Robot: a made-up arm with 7 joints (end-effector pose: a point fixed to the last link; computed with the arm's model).
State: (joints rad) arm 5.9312 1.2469 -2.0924 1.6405 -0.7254 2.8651 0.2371
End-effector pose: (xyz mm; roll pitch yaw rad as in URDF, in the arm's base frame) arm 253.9 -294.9 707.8 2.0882 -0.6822 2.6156
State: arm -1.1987 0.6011 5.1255 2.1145 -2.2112 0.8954 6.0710
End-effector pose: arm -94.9 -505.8 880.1 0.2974 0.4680 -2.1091
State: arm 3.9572 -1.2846 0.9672 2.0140 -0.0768 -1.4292 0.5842
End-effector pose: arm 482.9 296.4 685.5 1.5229 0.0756 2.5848
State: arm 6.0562 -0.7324 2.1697 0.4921 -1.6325 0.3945 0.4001
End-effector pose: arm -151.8 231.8 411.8 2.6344 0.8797 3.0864
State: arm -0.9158 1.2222 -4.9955 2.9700 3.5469 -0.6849 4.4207
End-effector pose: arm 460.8 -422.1 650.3 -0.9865 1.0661 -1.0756
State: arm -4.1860 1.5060 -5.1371 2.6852 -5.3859 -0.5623 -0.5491
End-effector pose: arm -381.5 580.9 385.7 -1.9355 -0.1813 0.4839
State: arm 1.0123 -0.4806 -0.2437 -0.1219 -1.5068 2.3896 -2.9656
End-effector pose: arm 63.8 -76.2 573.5 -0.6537 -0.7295 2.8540
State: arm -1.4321 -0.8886 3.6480 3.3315 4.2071 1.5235 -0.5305
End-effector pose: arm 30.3 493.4 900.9 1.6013 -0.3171 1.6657
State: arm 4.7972 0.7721 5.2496 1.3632 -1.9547 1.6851 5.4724
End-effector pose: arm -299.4 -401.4 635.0 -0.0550 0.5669 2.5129
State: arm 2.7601 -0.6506 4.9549 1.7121 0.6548 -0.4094 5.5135
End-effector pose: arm 400.5 179.2 879.0 -1.0486 -0.8354 -1.0974
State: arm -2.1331 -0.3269 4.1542 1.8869 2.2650 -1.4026 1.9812
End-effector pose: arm 21.0 359.8 811.6 2.6037 0.4169 3.0133
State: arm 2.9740 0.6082 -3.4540 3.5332 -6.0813 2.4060 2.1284
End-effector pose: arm -364.4 86.7 920.9 -1.3913 0.5589 -1.7904
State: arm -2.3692 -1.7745 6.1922 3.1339 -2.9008 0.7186 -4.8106
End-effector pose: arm 507.9 494.0 259.6 -2.4785 0.0869 -0.7489
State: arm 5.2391 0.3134 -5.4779 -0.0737 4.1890 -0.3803 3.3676
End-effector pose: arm 69.0 24.6 521.0 2.7835 0.6557 -1.6544
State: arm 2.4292 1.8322 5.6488 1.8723 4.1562 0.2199 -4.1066
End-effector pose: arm -209.9 417.0 5.6 2.3459 -0.1082 2.6464
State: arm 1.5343 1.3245 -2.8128 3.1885 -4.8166 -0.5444 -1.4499
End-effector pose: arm -61.3 655.2 577.5 0.6029 1.2203 2.7371
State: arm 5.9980 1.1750 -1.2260 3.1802 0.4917 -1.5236 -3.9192
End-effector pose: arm 521.3 -81.5 706.9 -0.2681 -0.7740 -1.0936
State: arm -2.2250 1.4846 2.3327 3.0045 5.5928 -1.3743 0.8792
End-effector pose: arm -426.5 -451.3 482.5 -1.6144 1.0669 1.1828
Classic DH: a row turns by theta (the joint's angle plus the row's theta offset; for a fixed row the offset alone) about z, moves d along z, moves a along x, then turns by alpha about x. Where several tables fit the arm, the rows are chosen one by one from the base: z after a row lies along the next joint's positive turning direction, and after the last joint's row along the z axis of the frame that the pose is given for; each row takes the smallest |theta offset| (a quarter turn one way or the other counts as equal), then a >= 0, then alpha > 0; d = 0 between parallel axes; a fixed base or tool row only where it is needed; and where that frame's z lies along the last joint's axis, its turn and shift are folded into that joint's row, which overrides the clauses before.
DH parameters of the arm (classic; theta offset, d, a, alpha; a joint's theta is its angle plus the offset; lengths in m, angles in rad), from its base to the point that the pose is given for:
joint 1: 0 0.4249 0 -1.5708
joint 2: 0 0 0 1.5708
joint 3: 0 0.391 0.0405 1.5708
joint 4: 0 0 0.0573 1.5708
joint 5: 0 0.2531 0 1.5708
joint 6: 0 0 0.0511 -1.5708
joint 7: 0 0.0652 0 0

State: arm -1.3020 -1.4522 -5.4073 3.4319 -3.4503 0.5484 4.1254
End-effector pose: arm -263.3 654.7 445.2 2.0941 -0.0631 -2.3609
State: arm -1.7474 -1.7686 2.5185 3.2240 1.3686 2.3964 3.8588
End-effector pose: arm 31.4 612.5 271.8 2.8843 -1.1505 -1.9476
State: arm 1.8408 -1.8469 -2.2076 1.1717 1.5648 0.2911 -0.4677
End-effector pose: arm 330.5 -155.0 105.4 2.9840 1.3868 -2.5683
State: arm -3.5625 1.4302 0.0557 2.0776 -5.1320 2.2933 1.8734
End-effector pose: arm -548.2 147.8 260.3 1.1562 0.3364 0.2109
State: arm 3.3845 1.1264 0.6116 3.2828 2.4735 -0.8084 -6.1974
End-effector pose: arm -594.7 -110.9 669.9 2.8507 1.3094 -0.1609
